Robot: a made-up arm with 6 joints. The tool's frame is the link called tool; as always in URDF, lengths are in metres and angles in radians.
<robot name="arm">
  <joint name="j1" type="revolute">
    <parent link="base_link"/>
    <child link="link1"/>
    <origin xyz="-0.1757 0.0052 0.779" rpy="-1.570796 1.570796 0"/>
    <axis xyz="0 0 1"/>
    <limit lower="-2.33" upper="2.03"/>
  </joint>
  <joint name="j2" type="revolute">
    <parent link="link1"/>
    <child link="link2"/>
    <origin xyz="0.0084 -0.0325 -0.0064" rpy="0 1.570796 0"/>
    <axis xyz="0 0 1"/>
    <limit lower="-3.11" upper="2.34"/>
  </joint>
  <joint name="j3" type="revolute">
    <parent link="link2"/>
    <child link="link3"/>
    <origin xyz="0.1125 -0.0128 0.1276" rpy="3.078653 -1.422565 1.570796"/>
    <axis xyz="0 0 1"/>
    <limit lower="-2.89" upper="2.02"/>
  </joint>
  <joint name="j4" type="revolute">
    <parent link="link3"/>
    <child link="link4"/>
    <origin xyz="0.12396 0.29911 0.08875" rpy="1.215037 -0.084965 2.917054"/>
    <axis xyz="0 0 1"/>
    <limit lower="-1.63" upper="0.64"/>
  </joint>
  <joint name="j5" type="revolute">
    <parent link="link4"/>
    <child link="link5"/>
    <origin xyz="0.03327 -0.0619 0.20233" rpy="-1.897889 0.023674 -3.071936"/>
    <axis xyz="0 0 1"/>
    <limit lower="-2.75" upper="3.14"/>
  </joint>
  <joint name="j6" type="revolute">
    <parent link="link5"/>
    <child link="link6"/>
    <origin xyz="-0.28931 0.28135 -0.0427" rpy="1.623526 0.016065 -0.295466"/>
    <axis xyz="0 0 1"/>
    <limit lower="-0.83" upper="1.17"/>
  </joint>
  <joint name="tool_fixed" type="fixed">
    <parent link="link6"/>
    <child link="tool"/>
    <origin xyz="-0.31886 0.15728 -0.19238" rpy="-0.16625 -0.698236 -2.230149"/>
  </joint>
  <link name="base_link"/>
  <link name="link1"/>
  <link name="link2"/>
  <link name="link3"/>
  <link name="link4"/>
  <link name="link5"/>
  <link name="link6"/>
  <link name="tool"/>
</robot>
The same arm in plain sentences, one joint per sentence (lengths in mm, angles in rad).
The arm has six revolute joints in a row. What follows holds with every joint at zero, and every direction is one of the base frame's.
The first joint sits 175.7 mm along -x and 5.2 mm along +y and 779 mm along +z from the base frame's origin and rotates about +y, from -2.33 to 2.03 rad.
The second joint sits 32.5 mm along +x and 6.4 mm along -y and 8.4 mm along -z from the first joint and rotates about -z, from -3.11 to 2.34 rad.
The third joint sits 12.8 mm along +x and 112.5 mm along -y and 127.6 mm along -z from the second joint and rotates about the direction (-0.987076, -0.062898, 0.147396), from -2.89 to 2.02 rad.
The fourth joint sits 87.3 mm along -x and 304.1 mm along -y and 112.3 mm along -z from the third joint and rotates about the direction (-0.321201, -0.927302, -0.1922), from -1.63 to 0.64 rad.
The fifth joint sits 4.1 mm along -x and 213.6 mm along -y and 15.3 mm along -z from the fourth joint and rotates about +x, from -2.75 to 3.14 rad.
The sixth joint sits 42.7 mm along -x and 208.2 mm along +y and 345.7 mm along +z from the fifth joint and rotates about the direction (-0.052699, -0.996374, 0.066798), from -0.83 to 1.17 rad.
The tool frame, which is the frame that the pose is given for, sits 172.3 mm along +x and 204.3 mm along +y and 303.3 mm along +z from the sixth joint; its axes are the base frame's turned by roll -2.1564, pitch -0.5453 and yaw -2.4007 rad (as in URDF: about the fixed x, then y, then z).

